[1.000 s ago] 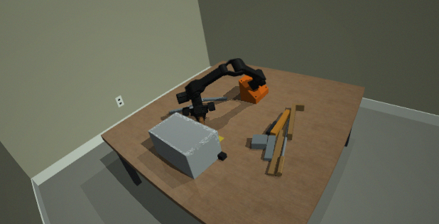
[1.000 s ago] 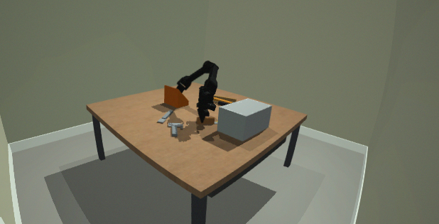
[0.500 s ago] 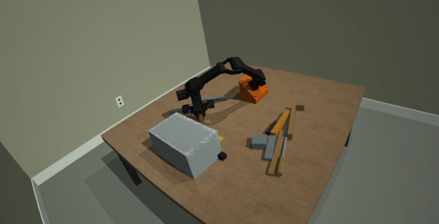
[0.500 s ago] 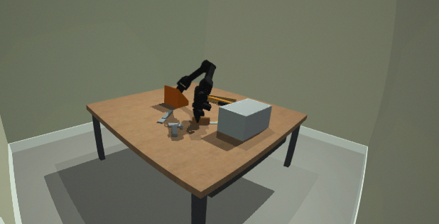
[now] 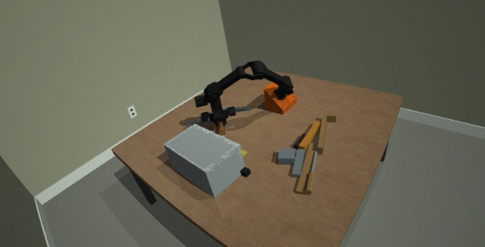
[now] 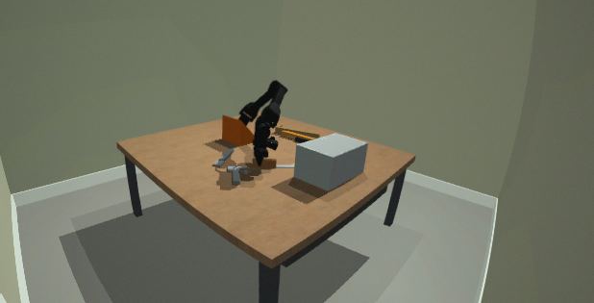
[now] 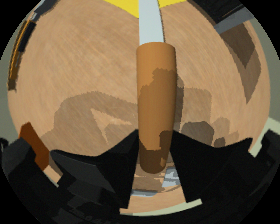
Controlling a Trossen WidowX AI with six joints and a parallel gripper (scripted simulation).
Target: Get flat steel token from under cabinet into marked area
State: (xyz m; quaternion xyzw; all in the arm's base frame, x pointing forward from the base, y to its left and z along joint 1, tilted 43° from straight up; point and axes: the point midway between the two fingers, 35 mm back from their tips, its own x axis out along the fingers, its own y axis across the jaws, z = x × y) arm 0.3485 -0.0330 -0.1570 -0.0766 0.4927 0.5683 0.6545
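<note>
Right now the grey t-piece is 20 mm ahead of my gripper tip and 150 mm to the right of it. From my gripper tip the other things lie so: grey block: 20 mm behind, 450 mm to the left, 10 mm above; wooden stick: 30 mm behind, 560 mm to the left; orange bar: 210 mm behind, 450 mm to the left, 10 mm above.
</note>
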